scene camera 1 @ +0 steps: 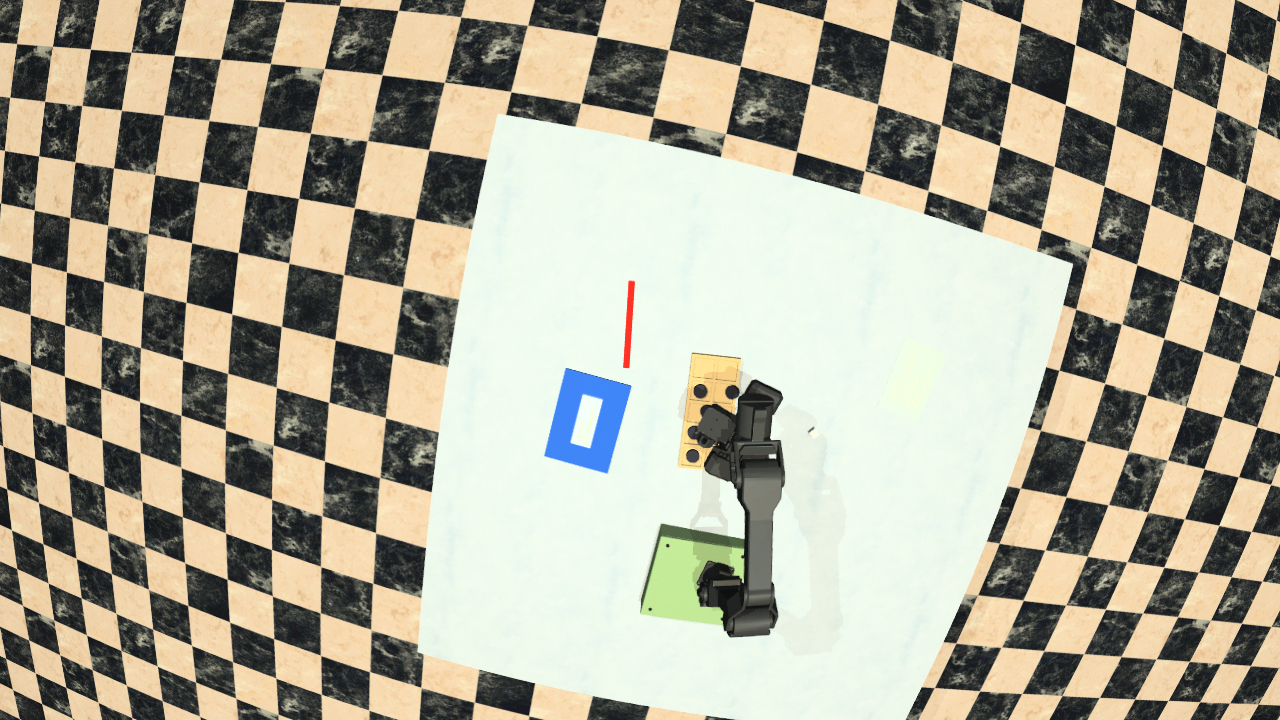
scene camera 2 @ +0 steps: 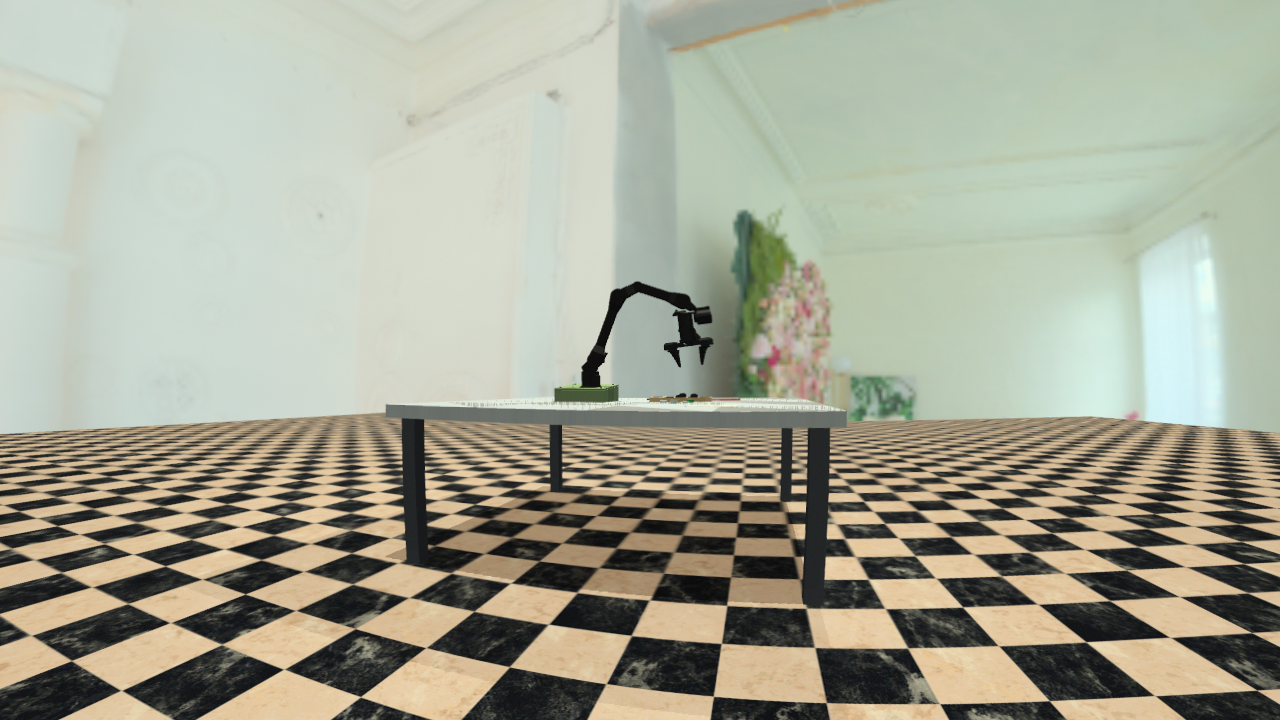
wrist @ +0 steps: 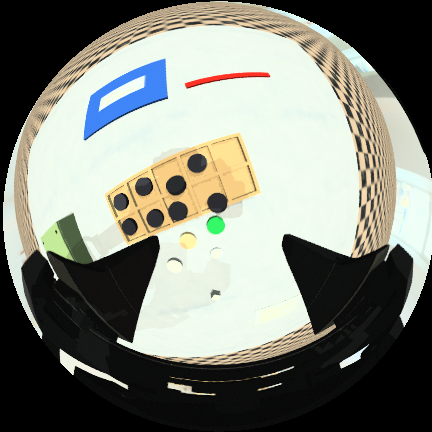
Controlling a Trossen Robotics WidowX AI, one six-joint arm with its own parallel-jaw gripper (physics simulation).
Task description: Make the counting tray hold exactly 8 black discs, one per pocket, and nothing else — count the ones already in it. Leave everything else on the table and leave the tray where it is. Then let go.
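The wooden counting tray (scene camera 1: pixel 714 359) (wrist: pixel 241 146) lies on the table with two rows of pockets. In the wrist view several black discs fill its left pockets; one black disc (wrist: pixel 176 185) sits close to the middle divider. Farther right, one disc (wrist: pixel 197 163) (scene camera 1: pixel 699 391) is in the far row. Another disc (wrist: pixel 217 202) (scene camera 1: pixel 732 391) is at the near-row pocket's outer corner, overlapping the rim; whether it lies flat is unclear. Both right-end pockets are empty. My gripper (scene camera 2: pixel 690 365) (wrist: pixel 221 241) is open and empty, raised above the table. The arm hides part of the tray from above.
Beside the tray's near side lie a green disc (wrist: pixel 215 225), a yellow disc (wrist: pixel 188 240), two whitish discs (wrist: pixel 174 265) (wrist: pixel 216 253) and a small grey piece (wrist: pixel 215 294). A blue frame (scene camera 1: pixel 558 420) (wrist: pixel 157 80), red strip (scene camera 1: pixel 629 324) (wrist: pixel 227 77) and pale yellow patch (scene camera 1: pixel 913 379) lie farther away.
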